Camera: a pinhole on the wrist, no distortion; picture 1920 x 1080 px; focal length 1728.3 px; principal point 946.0 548.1 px. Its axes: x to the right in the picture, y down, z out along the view. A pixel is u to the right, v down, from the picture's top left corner.
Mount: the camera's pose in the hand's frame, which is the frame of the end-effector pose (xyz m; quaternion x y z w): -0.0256 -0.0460 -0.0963 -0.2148 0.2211 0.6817 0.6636
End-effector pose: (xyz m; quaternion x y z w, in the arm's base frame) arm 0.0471 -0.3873 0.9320 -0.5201 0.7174 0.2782 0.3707
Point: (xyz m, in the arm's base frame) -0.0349 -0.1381 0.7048
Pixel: 638 194
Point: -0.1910 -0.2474 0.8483
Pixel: 1640 215
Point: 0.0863 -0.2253 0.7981
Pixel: 111 322
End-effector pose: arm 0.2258 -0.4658 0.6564 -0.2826 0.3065 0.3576 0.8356
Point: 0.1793 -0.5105 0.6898
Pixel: outside the picture
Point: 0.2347 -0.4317 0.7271
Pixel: 243 627
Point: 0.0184 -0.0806 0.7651
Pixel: 1302 552
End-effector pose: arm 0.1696 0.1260 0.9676 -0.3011 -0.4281 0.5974 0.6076
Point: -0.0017 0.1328 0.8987
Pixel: 1097 332
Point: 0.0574 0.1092 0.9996
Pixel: 381 375
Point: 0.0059 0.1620 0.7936
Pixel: 1738 252
